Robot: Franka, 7 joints.
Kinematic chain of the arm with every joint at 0, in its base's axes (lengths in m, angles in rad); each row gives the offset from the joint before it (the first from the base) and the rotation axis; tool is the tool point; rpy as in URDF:
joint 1: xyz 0 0 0.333 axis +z
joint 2: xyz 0 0 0 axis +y
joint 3: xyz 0 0 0.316 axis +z
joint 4: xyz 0.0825 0 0 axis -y
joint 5: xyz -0.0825 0 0.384 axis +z
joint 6: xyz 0 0 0 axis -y
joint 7: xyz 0.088 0 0 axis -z
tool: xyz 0 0 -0.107 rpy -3.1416 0 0
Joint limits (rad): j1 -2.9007..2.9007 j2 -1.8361..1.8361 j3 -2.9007..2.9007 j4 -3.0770..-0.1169 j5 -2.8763..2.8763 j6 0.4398..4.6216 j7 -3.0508..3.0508
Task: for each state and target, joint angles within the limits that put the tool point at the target. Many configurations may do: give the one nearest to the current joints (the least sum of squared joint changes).
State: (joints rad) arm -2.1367 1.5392 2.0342 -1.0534 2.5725 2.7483 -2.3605
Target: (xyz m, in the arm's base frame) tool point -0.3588 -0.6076 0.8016
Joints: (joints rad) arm -2.4942 1.2308 2.2765 -0.6769 2.5712 2.4990 -2.3605
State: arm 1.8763 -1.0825 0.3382 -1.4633 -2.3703 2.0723 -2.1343
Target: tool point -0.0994 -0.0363 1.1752
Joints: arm 1.7898 -0.4239 0.3698 -0.7415 -2.4877 2.1791 -2.1343
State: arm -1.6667 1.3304 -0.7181 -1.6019 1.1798 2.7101 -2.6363
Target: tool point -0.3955 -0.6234 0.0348
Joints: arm -1.6407 1.4052 -0.6622 -1.2049 1.1424 2.6951 -2.6363
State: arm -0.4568 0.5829 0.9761 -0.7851 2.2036 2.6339 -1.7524
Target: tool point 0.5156 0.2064 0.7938
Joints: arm -0.4642 0.0213 0.9824 -1.2896 2.3287 3.1930 -1.7524
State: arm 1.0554 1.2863 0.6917 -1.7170 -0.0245 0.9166 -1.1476
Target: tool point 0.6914 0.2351 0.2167
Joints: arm 0.2365 1.0488 0.1887 -0.9184 -0.1894 1.4783 -1.1476
